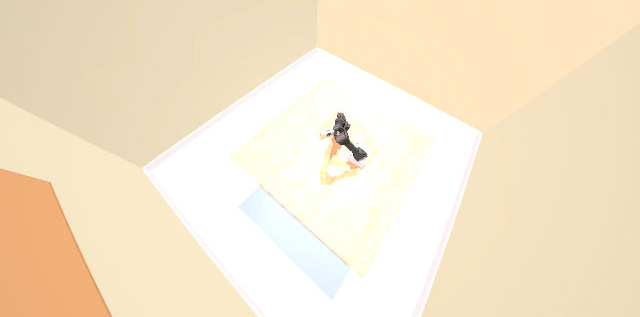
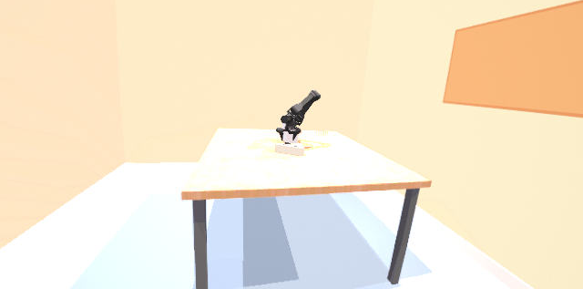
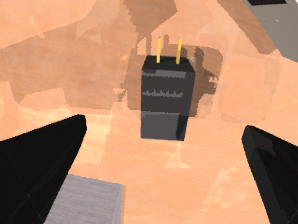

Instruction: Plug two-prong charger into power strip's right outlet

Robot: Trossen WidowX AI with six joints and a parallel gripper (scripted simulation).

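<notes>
The black two-prong charger lies 4 cm below my gripper tip and 2 cm ahead of it.
</notes>
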